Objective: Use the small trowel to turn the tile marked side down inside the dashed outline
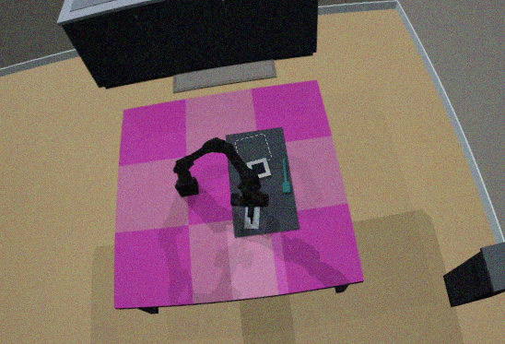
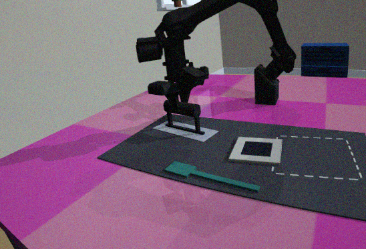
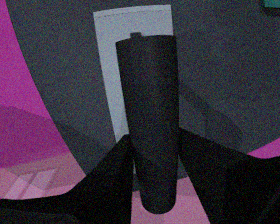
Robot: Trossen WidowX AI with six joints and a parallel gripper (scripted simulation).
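Right now the teal trowel is 210 mm ahead of my gripper tip, 150 mm to the left of it and 60 mm below it. Also, from my gripper tip: dark mat: 70 mm ahead, 180 mm to the left, 80 mm below; tile: 80 mm ahead, 240 mm to the left, 60 mm below.
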